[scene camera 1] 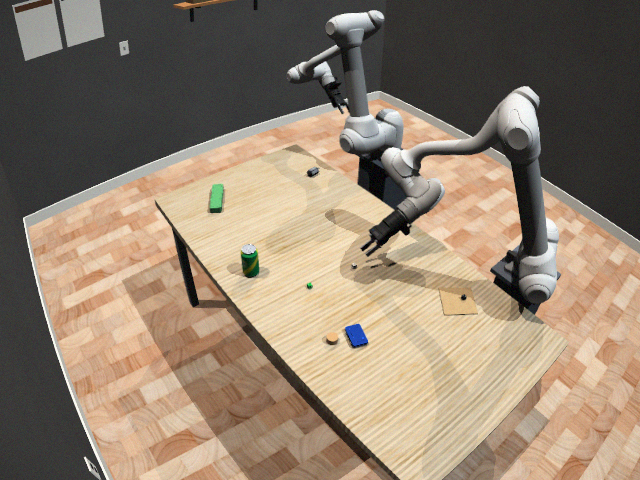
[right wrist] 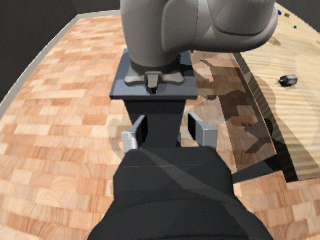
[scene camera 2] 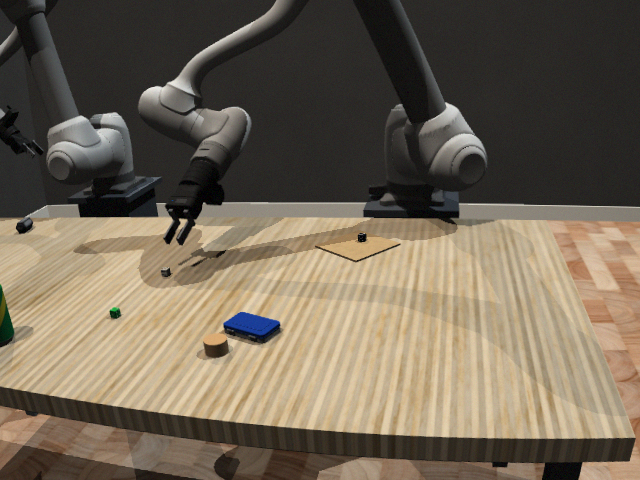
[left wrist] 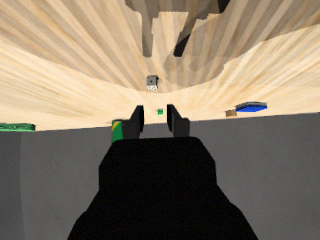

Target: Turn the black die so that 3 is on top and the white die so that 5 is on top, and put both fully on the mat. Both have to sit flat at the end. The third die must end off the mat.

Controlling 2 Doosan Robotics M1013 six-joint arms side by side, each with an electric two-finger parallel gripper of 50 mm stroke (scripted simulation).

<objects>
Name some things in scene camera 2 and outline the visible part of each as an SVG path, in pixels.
My left gripper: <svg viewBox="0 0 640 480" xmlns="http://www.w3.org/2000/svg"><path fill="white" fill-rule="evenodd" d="M207 170L200 167L189 168L180 181L177 191L167 201L165 208L173 221L163 237L166 244L170 244L176 234L176 230L181 224L179 219L187 219L176 238L179 245L183 245L192 227L196 225L194 220L198 218L202 211L202 204L208 199L215 186L215 179Z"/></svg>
A tan mat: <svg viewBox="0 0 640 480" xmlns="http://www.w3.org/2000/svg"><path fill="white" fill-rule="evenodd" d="M315 247L358 262L399 246L401 243L357 230L317 244ZM358 235L360 233L366 233L366 241L358 241Z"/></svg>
A blue case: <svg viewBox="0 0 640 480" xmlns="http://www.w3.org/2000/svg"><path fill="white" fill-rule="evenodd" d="M223 323L225 333L261 344L266 343L281 331L279 321L246 312L240 312Z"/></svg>
</objects>
